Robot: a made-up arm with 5 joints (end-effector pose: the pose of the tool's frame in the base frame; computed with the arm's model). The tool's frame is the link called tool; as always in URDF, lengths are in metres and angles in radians. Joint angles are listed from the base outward.
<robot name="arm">
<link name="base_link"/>
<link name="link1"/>
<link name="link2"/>
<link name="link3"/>
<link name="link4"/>
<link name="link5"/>
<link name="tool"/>
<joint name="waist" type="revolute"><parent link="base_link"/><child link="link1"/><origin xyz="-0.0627 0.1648 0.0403"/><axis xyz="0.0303 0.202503 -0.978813"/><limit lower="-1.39" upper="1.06"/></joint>
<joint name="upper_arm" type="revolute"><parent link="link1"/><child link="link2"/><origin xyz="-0.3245 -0.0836 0.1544"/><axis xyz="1 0 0"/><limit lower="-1.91" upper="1.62"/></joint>
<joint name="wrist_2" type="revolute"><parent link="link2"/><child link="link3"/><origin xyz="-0.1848 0.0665 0.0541"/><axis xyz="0 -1 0"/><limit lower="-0.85" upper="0.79"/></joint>
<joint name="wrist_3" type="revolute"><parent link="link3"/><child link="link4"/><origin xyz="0.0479 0.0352 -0.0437"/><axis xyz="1 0 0"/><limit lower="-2.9" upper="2.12"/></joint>
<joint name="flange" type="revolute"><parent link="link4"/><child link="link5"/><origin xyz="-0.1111 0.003 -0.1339"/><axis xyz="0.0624 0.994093 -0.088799"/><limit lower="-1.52" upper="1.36"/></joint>
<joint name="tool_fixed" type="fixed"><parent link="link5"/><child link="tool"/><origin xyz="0.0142 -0.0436 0.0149" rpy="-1.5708 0 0"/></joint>
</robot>
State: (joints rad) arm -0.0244 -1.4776 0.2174 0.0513 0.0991
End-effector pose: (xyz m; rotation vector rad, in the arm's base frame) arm -0.5785 -0.0430 0.1144 -2.9841 -0.2138 -0.0129
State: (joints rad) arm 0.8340 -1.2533 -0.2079 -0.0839 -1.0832
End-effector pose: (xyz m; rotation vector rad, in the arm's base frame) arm -0.5623 0.4993 0.2206 -2.8888 -0.0717 0.1228
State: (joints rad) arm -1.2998 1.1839 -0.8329 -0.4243 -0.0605
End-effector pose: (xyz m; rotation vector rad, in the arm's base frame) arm -0.1988 -0.4867 0.1068 -0.8353 -0.8139 1.8919
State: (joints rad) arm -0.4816 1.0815 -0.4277 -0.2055 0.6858
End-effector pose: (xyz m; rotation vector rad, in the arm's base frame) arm -0.6259 -0.1179 0.1317 -0.7927 0.1431 1.4700
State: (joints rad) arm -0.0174 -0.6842 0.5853 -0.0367 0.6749
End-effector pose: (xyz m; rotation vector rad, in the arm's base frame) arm -0.5122 0.0426 0.0683 -2.2269 0.1091 -0.0236
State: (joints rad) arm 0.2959 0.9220 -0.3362 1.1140 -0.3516
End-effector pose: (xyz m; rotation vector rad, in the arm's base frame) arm -0.6039 0.3984 0.3485 0.4375 0.3065 -0.4244
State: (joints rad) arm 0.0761 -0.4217 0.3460 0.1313 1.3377
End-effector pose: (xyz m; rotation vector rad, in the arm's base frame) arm -0.5593 0.1306 0.0389 -1.5730 1.0077 0.5759
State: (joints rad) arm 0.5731 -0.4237 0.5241 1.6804 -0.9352
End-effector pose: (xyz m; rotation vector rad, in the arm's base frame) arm -0.4537 0.5259 0.1296 -0.3282 -0.5497 -1.2953
